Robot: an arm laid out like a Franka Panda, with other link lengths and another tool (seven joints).
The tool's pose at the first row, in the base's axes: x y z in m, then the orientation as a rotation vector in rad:
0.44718, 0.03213, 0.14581, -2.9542, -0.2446, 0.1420
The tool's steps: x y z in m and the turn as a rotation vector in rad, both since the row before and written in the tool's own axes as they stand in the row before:
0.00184, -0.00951, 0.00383, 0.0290, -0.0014, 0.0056
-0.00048, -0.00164, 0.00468, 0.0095, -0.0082, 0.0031
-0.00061, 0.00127, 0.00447, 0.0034, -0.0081, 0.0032
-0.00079, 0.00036, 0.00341, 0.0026, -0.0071, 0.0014
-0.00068, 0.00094, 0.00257, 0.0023, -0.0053, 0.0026
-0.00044, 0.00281, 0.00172, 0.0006, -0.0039, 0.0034
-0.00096, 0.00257, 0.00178, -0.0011, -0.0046, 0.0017
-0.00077, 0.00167, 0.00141, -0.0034, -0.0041, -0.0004
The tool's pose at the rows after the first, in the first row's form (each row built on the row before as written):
0.44710, 0.04231, 0.14362, -2.9263, -0.2325, 0.1471
0.44585, 0.04472, 0.13944, -2.9173, -0.2279, 0.1603
0.44488, 0.04429, 0.13488, -2.9143, -0.2240, 0.1729
0.44370, 0.04450, 0.13157, -2.9118, -0.2227, 0.1837
0.44280, 0.04400, 0.12894, -2.9098, -0.2194, 0.1920
0.44249, 0.04157, 0.12669, -2.9096, -0.2150, 0.1983
0.44162, 0.03930, 0.12450, -2.9108, -0.2135, 0.2052
0.44086, 0.03785, 0.12286, -2.9139, -0.2153, 0.2110

